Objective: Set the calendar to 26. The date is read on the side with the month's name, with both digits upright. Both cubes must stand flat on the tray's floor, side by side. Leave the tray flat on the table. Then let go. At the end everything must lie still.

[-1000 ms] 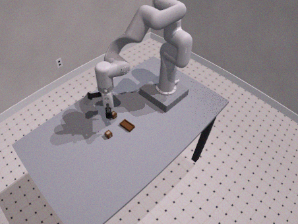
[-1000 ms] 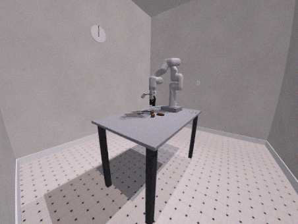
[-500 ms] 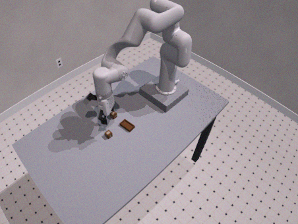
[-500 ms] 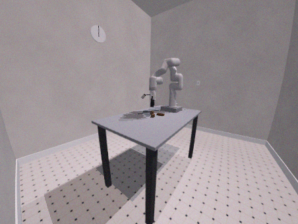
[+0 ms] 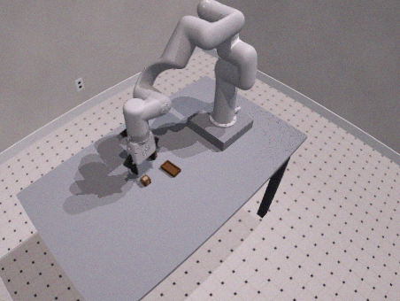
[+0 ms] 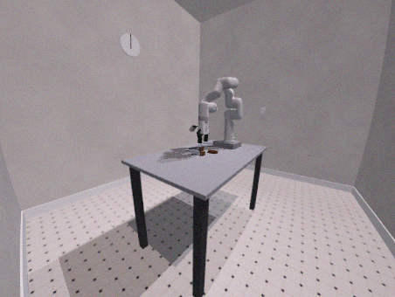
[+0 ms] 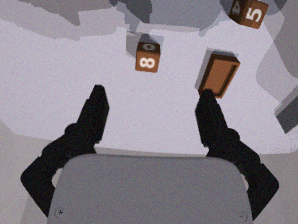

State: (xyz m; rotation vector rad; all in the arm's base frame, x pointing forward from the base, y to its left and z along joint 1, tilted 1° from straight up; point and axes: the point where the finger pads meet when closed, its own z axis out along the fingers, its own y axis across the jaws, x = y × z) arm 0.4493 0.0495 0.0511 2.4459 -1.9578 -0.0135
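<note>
Now: hand 1 cm short of the brown cube, 1 cm to the right of it and 9 cm above it. From my hand the other things lie so: brown wooden tray: 11 cm behind, 1 cm to the left, 10 cm below.
</note>
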